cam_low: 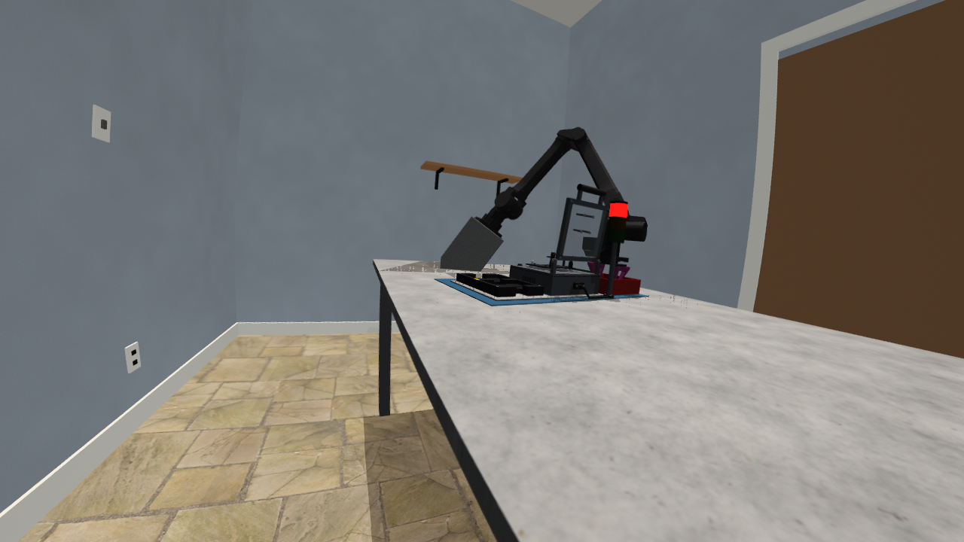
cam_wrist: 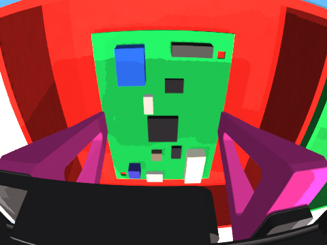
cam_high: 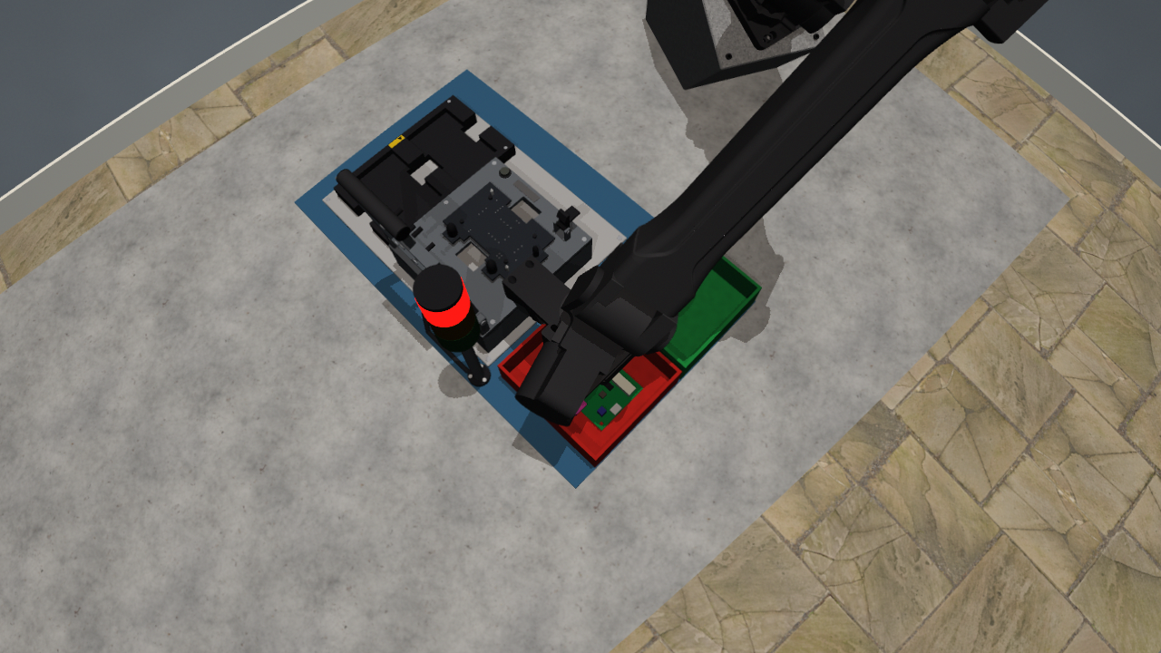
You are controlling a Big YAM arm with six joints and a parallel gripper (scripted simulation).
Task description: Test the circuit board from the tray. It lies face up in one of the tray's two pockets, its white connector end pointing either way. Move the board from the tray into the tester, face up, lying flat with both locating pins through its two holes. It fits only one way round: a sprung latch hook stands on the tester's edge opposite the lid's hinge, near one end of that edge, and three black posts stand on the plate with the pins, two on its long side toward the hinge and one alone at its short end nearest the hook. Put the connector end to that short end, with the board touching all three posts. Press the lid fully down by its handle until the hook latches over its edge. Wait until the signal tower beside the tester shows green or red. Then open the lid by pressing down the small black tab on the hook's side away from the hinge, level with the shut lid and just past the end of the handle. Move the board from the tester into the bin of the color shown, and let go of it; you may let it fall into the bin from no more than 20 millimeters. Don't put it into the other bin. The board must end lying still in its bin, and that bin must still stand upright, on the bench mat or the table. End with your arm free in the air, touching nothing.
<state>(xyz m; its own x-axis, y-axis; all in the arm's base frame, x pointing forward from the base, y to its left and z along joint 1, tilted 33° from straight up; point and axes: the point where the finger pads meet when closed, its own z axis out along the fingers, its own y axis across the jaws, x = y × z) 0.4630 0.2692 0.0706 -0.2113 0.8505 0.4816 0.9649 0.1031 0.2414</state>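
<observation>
Now: the red bin right at my hand. Also, from my hand: green bin (15 cm behind, 3 cm to the right); then green circuit board (right at my hand); then latch hook (16 cm to the right, 7 cm behind, 7 cm above).
</observation>
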